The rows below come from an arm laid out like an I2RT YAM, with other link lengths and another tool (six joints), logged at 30 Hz.
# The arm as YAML. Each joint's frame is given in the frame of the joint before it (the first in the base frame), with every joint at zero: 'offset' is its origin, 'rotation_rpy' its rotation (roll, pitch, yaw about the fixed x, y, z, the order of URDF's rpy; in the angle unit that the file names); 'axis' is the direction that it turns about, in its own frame. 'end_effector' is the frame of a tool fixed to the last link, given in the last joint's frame.
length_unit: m
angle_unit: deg
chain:
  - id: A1
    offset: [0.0, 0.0, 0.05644]
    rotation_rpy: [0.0, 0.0, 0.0]
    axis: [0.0, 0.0, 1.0]
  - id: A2
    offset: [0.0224, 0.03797, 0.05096]
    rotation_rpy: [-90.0, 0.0, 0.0]
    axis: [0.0, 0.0, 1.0]
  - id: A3
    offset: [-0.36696, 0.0, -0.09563]
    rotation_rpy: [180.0, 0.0, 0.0]
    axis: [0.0, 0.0, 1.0]
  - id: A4
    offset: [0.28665, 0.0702, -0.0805]
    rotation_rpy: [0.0, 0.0, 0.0]
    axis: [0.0, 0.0, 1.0]
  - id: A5
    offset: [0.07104, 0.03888, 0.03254]
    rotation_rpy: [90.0, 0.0, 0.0]
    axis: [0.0, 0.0, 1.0]
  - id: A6
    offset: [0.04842, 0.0, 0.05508]
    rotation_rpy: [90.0, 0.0, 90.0]
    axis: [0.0, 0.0, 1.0]
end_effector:
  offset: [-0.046, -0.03, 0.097]
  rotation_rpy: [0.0, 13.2, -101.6]
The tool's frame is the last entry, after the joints.
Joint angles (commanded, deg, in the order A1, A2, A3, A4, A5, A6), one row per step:
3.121 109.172 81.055 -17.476 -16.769 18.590
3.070 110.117 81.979 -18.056 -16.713 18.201
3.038 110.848 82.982 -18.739 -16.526 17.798
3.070 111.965 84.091 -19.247 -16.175 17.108
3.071 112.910 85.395 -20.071 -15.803 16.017
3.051 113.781 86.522 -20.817 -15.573 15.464
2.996 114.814 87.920 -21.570 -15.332 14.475
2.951 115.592 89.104 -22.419 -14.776 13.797
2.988 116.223 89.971 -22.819 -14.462 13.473
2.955 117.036 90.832 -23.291 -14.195 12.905
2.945 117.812 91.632 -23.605 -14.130 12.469
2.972 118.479 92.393 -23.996 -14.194 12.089
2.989 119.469 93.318 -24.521 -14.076 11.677
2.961 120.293 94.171 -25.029 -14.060 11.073
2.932 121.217 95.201 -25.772 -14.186 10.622
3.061 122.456 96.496 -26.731 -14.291 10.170
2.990 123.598 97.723 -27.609 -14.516 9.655
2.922 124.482 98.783 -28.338 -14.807 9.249
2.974 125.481 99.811 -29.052 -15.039 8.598
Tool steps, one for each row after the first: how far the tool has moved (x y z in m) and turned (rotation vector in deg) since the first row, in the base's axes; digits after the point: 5 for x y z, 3 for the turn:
0.00426 -0.00014 -0.00396 -0.325 0.472 0.178
0.00807 -0.00041 -0.00565 -0.742 0.746 0.295
0.01342 -0.00009 -0.01022 -1.468 1.030 0.568
0.01808 0.00009 -0.01265 -2.464 1.140 1.080
0.02228 -0.00004 -0.01527 -3.009 1.452 1.302
0.02752 -0.00022 -0.01771 -3.834 1.530 1.790
0.03162 -0.00130 -0.01970 -4.694 1.763 1.865
0.03516 -0.00121 -0.02111 -5.140 1.827 1.929
0.03878 -0.00162 -0.02474 -5.715 2.081 2.141
0.04230 -0.00140 -0.02785 -6.049 2.240 2.413
0.04508 -0.00056 -0.03022 -6.250 2.420 2.769
0.04890 -0.00018 -0.03537 -6.615 2.885 3.036
0.05197 0.00003 -0.03926 -7.016 3.184 3.461
0.05519 0.00045 -0.04336 -7.212 3.682 3.878
0.05905 0.00264 -0.04951 -7.430 4.436 4.459
0.06277 0.00287 -0.05489 -7.578 5.069 4.959
0.06577 0.00317 -0.05829 -7.598 5.491 5.408
0.06847 0.00483 -0.06335 -7.813 5.962 6.129

